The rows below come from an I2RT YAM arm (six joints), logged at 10 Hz.
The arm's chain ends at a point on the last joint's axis. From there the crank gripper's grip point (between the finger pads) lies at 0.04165 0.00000 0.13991 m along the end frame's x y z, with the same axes.
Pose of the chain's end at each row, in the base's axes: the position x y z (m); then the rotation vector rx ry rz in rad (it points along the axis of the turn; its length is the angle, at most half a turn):
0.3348 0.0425 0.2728 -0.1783 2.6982 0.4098
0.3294 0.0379 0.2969 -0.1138 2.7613 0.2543
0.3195 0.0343 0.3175 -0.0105 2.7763 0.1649
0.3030 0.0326 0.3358 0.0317 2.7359 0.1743
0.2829 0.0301 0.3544 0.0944 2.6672 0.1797
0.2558 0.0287 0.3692 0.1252 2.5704 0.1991
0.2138 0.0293 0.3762 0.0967 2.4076 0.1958
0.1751 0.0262 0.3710 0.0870 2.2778 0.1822
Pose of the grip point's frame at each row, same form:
0.3489 0.0831 0.1333 -0.1783 2.6982 0.4098
0.3395 0.0627 0.1534 -0.1138 2.7613 0.2543
0.3297 0.0511 0.1729 -0.0105 2.7763 0.1649
0.3192 0.0510 0.1919 0.0317 2.7359 0.1743
0.3092 0.0497 0.2121 0.0944 2.6672 0.1797
0.2957 0.0504 0.2305 0.1252 2.5704 0.1991
0.2758 0.0505 0.2458 0.0967 2.4076 0.1958
0.2537 0.0457 0.2496 0.0870 2.2778 0.1822

